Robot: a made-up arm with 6 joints.
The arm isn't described. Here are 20 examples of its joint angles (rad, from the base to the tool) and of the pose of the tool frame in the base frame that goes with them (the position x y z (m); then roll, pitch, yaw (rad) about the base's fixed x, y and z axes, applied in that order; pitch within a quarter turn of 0, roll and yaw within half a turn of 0).
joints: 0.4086 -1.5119 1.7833 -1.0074 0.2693 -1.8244
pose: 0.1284 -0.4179 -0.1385 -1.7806 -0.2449 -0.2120
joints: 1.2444 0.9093 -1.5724 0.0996 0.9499 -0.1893
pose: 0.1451 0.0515 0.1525 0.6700 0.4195 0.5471
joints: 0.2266 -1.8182 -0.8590 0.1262 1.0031 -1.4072
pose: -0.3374 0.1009 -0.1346 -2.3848 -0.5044 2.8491
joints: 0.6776 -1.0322 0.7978 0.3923 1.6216 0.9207
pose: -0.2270 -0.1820 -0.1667 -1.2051 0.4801 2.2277
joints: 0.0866 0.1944 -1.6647 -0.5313 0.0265 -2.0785
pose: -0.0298 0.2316 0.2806 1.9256 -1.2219 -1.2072
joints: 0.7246 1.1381 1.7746 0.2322 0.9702 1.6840
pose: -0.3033 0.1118 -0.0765 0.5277 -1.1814 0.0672
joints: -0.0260 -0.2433 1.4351 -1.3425 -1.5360 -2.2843
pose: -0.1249 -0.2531 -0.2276 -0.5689 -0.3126 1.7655
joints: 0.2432 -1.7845 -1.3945 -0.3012 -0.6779 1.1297
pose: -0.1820 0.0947 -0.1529 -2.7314 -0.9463 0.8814
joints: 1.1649 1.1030 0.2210 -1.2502 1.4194 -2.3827
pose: -0.2403 -0.3272 0.2335 2.5079 0.3047 -1.7215
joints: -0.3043 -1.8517 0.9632 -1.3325 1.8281 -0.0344
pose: 0.0751 -0.3653 -0.1511 2.2183 1.1186 1.2468
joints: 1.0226 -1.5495 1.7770 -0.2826 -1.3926 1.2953
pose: -0.0855 -0.1616 -0.1232 -2.9875 -1.2048 -2.4870
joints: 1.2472 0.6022 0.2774 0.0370 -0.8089 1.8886
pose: -0.3043 0.0691 0.0925 0.6169 0.4176 -0.1308
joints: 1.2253 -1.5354 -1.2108 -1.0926 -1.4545 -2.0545
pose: -0.0830 0.3450 -0.2135 -1.6893 0.4431 -2.1983
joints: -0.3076 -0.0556 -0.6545 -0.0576 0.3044 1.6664
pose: -0.0650 -0.2373 0.2338 -0.2946 1.0683 2.1006
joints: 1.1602 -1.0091 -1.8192 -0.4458 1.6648 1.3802
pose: 0.0717 0.2561 0.0457 2.2586 0.6593 3.1104
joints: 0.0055 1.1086 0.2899 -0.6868 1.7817 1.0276
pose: 0.1058 -0.3040 0.0773 -0.5691 -0.3470 2.7699
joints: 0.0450 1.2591 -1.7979 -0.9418 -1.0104 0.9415
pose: 0.0565 0.1617 0.0551 -0.0611 0.4004 1.7315
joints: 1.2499 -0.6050 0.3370 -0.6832 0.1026 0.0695
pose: -0.3443 0.1515 0.0596 -2.6815 -0.6747 2.1802
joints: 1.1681 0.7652 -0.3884 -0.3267 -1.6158 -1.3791
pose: -0.1934 -0.1058 0.3146 1.5658 -0.6775 2.2864
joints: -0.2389 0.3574 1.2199 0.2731 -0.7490 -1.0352
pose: -0.0530 -0.4431 -0.1140 0.5354 0.3068 -1.8039
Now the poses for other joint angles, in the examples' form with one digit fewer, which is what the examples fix.
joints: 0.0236 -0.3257 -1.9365 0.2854 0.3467 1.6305
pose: -0.223 0.118 0.122 -3.027 0.821 -1.530
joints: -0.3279 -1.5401 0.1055 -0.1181 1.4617 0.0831
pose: -0.143 -0.323 -0.116 -1.390 0.444 2.832
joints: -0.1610 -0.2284 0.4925 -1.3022 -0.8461 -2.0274
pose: -0.085 -0.459 0.016 -1.528 1.250 0.562
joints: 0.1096 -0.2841 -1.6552 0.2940 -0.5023 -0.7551
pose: -0.130 0.193 0.181 -2.186 -0.684 1.508
